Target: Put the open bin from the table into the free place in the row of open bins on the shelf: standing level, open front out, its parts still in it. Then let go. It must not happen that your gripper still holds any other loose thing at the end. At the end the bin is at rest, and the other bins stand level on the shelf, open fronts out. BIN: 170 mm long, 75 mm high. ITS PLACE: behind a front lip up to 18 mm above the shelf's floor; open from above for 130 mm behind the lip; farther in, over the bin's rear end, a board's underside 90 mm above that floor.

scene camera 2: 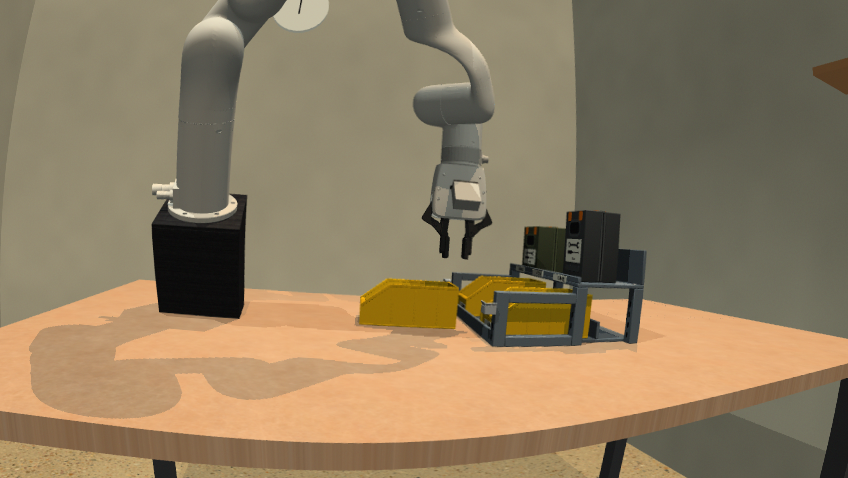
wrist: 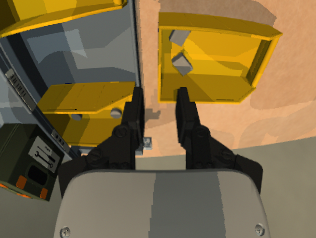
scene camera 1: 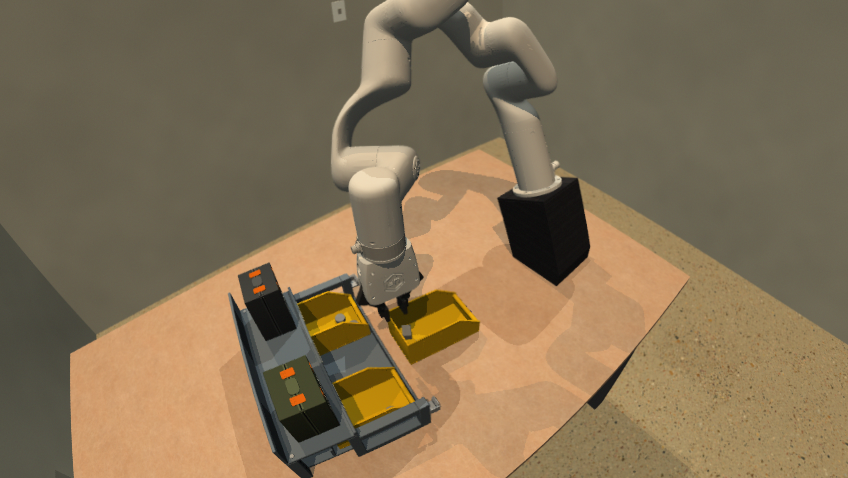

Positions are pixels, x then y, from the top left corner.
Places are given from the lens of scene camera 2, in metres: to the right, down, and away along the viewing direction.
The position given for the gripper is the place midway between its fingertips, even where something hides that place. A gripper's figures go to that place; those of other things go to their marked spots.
gripper (scene camera 2: 454,258): 0.06, 0.04, 0.90
yellow bin (scene camera 2: 401,303): -0.04, 0.11, 0.83
yellow bin (scene camera 2: 534,319): 0.18, 0.13, 0.75
yellow bin (scene camera 2: 473,303): 0.10, 0.13, 0.96
